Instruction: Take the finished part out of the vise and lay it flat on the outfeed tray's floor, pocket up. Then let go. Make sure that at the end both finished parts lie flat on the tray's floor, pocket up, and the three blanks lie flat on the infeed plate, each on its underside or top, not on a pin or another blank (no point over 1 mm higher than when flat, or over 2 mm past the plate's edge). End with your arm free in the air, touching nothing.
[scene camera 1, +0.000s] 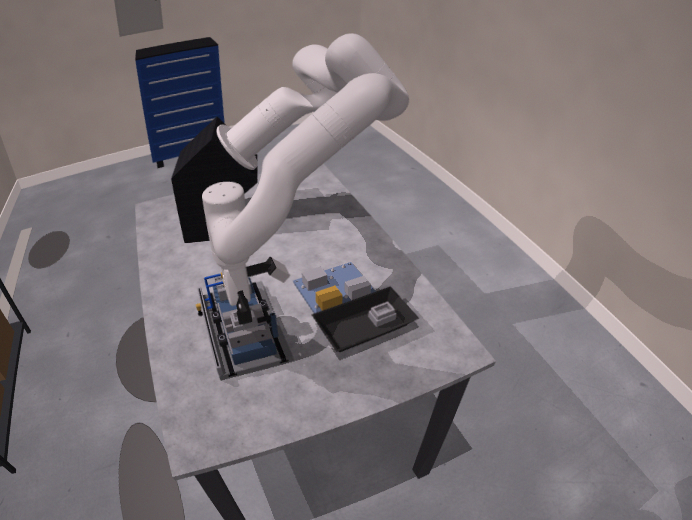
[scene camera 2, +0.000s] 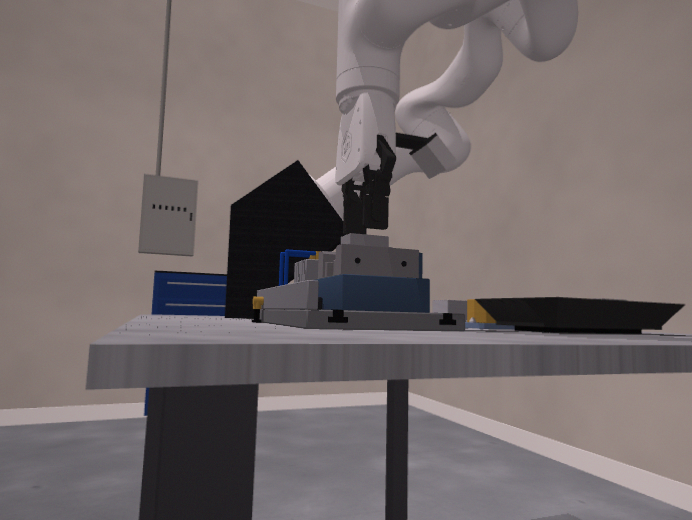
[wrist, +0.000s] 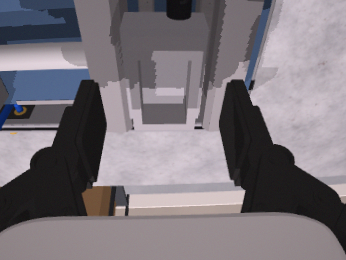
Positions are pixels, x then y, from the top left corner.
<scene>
My gripper shows in scene camera 1, in scene camera 2 and in the wrist view (163, 102). The same spot on my gripper: (scene camera 1: 244, 313) is (scene camera 2: 379, 194).
</scene>
